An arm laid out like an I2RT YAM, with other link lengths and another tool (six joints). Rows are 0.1 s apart.
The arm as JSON. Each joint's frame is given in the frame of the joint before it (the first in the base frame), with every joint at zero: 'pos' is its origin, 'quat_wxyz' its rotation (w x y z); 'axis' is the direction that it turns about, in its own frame. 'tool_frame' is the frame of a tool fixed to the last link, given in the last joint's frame.
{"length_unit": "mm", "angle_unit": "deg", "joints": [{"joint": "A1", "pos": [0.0, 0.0, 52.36], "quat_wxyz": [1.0, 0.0, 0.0, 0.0], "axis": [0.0, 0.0, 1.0]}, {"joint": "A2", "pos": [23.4, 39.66, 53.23], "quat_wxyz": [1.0, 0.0, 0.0, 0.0], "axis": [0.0, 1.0, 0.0]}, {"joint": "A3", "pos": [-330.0, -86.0, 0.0], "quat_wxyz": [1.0, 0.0, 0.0, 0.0], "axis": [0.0, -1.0, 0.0]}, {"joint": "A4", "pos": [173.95, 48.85, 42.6], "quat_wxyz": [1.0, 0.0, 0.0, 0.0], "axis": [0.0, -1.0, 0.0]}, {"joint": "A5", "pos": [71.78, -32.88, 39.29], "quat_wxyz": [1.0, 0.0, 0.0, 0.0], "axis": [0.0, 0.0, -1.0]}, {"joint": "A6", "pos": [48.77, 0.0, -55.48], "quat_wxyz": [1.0, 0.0, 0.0, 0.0], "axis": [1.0, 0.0, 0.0]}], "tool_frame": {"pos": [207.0, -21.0, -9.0], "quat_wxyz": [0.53, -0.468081, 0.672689, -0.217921]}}
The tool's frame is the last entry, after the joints.
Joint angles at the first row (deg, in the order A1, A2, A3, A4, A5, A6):
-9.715 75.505 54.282 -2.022 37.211 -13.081
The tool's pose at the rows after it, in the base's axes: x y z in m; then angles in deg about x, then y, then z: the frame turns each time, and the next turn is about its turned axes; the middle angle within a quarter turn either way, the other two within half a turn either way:
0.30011, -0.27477, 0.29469, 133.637, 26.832, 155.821
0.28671, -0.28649, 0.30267, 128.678, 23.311, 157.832
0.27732, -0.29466, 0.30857, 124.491, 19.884, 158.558
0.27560, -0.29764, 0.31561, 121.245, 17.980, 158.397
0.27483, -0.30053, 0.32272, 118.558, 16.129, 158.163
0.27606, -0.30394, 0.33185, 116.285, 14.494, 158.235
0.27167, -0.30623, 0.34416, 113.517, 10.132, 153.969
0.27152, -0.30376, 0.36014, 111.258, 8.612, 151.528
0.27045, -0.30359, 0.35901, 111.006, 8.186, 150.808
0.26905, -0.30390, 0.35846, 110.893, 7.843, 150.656
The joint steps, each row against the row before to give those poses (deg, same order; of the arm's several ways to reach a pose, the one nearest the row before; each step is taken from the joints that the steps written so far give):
0.548 0.547 -1.683 5.202 6.472 -3.934
0.130 0.437 -2.603 5.553 5.135 -3.869
0.284 0.981 -2.884 6.665 4.458 -4.722
0.544 1.073 -2.294 6.753 2.797 -4.961
0.285 1.267 -1.488 5.970 2.252 -4.678
0.000 1.487 -0.196 4.894 1.747 -4.174
0.285 0.699 0.525 2.886 2.778 -8.853
0.744 -0.328 0.916 2.274 1.268 -6.666
0.043 0.021 -0.675 0.871 0.174 -1.048
-0.023 0.023 -0.327 0.460 0.240 -0.394

